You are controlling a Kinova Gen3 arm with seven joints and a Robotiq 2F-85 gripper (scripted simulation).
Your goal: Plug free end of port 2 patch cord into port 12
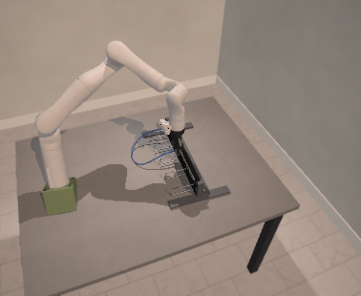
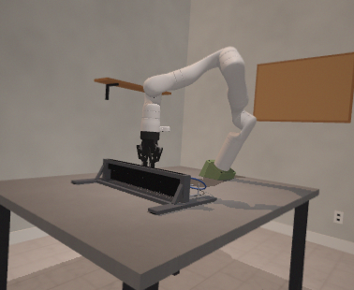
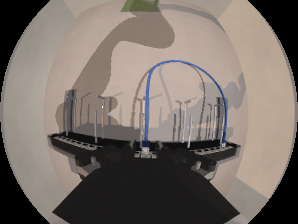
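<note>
Now: hand 10 mm short of the white plug and 10 mm above it.
</note>
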